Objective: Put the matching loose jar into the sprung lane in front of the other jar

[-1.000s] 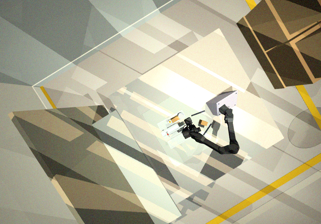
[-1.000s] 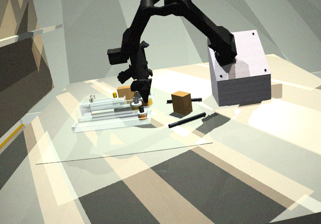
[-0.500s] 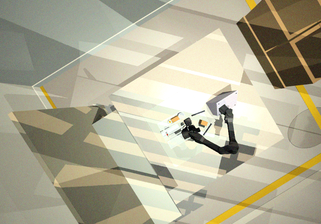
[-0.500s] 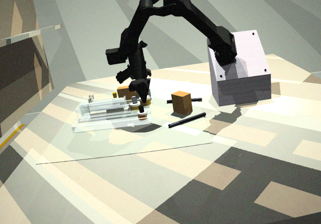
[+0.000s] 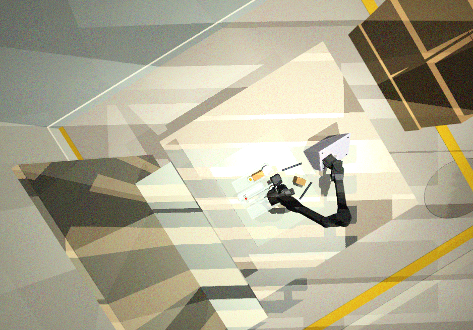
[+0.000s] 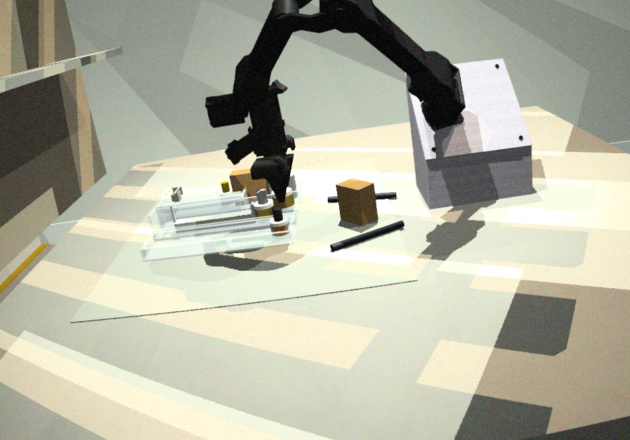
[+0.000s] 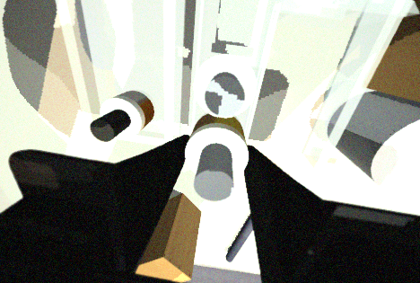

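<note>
Now: gripper tip 13 cm to the left of the grey cylinder, 2 cm above it and 1 cm past it. The rest, counted from my gripper tip: shelf unit (50 cm ahead, 32 cm above, 9 cm to the right).
</note>
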